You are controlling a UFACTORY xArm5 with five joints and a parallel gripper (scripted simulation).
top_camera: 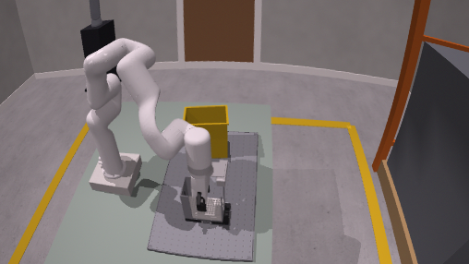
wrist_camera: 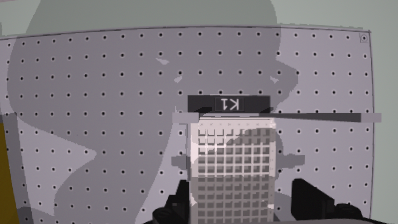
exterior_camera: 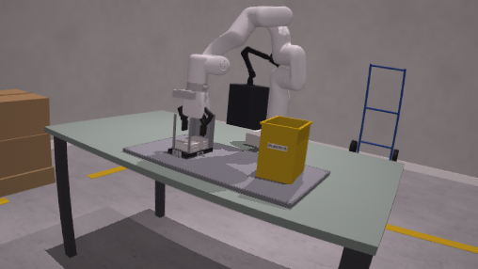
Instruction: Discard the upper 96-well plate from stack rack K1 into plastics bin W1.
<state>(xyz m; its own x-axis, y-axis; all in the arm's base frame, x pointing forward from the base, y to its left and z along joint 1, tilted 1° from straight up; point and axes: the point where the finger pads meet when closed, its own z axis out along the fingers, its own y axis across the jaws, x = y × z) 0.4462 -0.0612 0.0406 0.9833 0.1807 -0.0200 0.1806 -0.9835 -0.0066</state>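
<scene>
My hand is 7 cm past the grey back panel and 1 cm to the left of it. Also, from my hand: yellow plastics bin: 10 cm behind, 35 cm to the left; thin upright post: 7 cm ahead, 3 cm to the right.
</scene>
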